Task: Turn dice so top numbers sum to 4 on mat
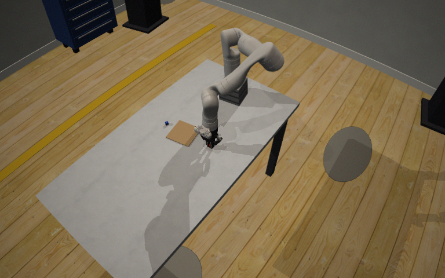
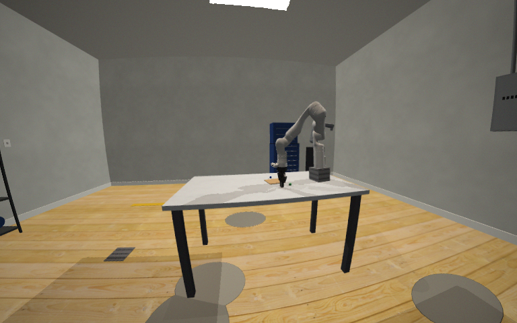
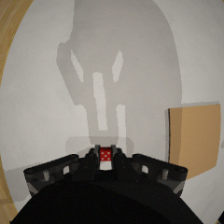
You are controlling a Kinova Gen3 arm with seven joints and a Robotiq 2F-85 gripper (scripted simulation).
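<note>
The green die lies 8 cm behind my hand, 2 cm to the right of it and 1 cm below it. The rest, counted from my hand: blue die (29 cm to the right, 2 cm behind, 1 cm below); tan mat (17 cm to the right, 2 cm below, 1 cm behind); red die (1 cm below).
</note>
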